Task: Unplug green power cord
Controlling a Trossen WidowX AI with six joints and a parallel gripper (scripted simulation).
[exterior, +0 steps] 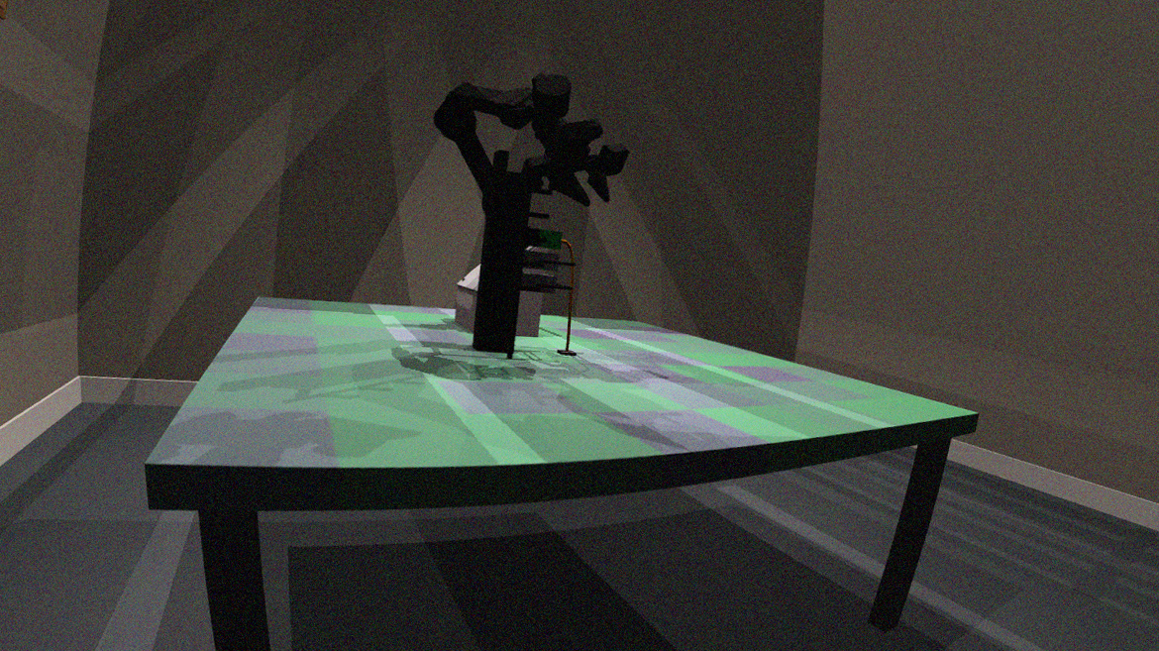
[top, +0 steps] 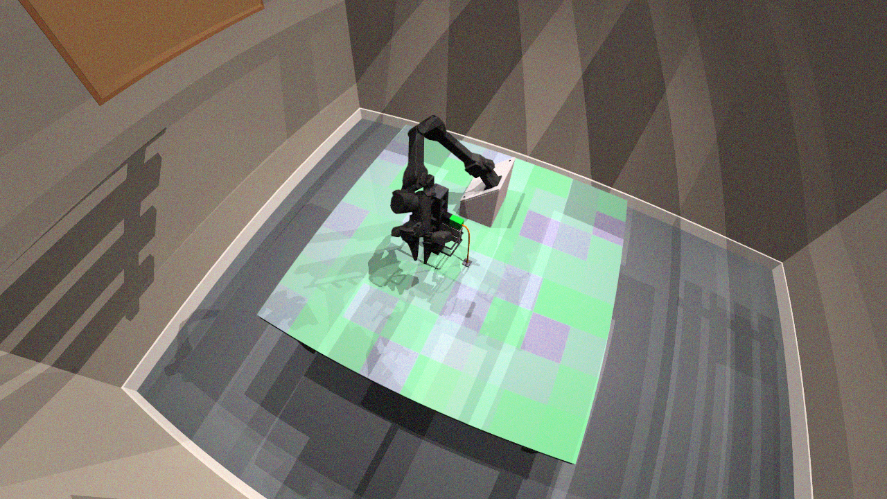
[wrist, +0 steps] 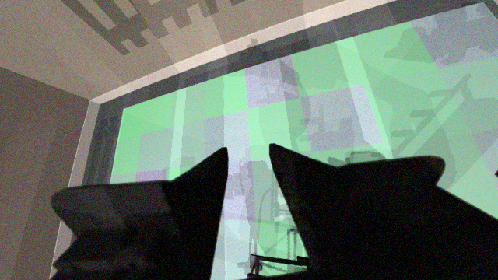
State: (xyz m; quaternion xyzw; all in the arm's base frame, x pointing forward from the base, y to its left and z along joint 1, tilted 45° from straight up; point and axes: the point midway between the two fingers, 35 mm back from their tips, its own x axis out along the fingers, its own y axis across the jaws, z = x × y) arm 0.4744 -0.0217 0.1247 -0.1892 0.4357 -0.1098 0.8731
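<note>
Now: the green plug 230 mm behind my gripper tip, 50 mm below it and 10 mm to the left of it.
</note>
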